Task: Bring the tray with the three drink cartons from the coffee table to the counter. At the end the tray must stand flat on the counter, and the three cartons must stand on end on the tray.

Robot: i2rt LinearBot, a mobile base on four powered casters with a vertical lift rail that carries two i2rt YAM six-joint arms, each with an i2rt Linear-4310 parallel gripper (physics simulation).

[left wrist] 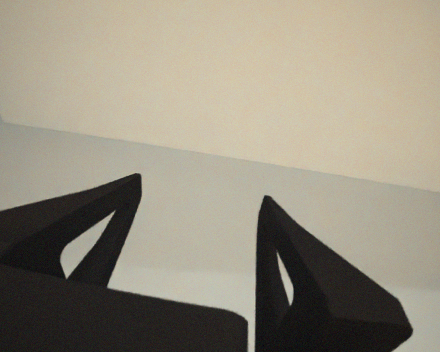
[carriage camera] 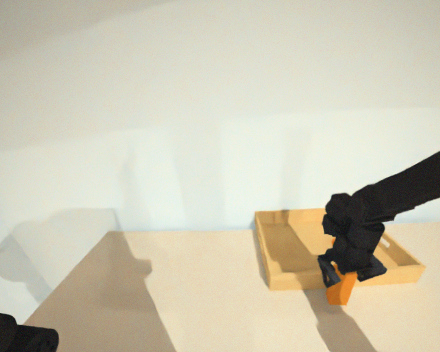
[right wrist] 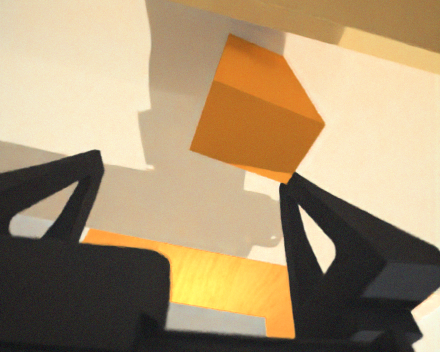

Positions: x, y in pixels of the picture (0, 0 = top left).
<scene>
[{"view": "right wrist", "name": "my right gripper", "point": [193, 169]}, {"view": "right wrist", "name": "tan tray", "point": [398, 38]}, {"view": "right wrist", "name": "counter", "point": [134, 87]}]
</scene>
